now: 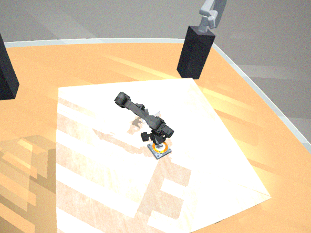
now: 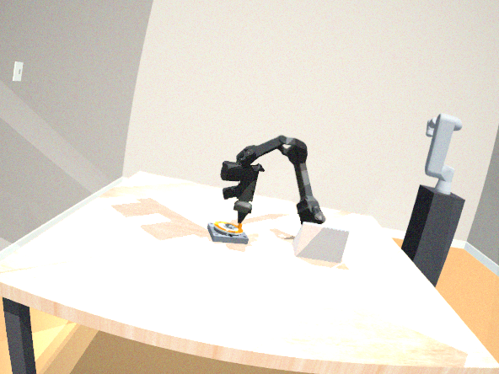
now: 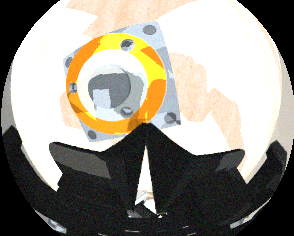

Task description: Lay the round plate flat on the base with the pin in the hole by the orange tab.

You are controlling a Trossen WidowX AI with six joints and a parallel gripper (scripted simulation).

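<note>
The grey square base lies 40 mm to the left of my gripper tip, 30 mm ahead of it and 20 mm below it.
</note>
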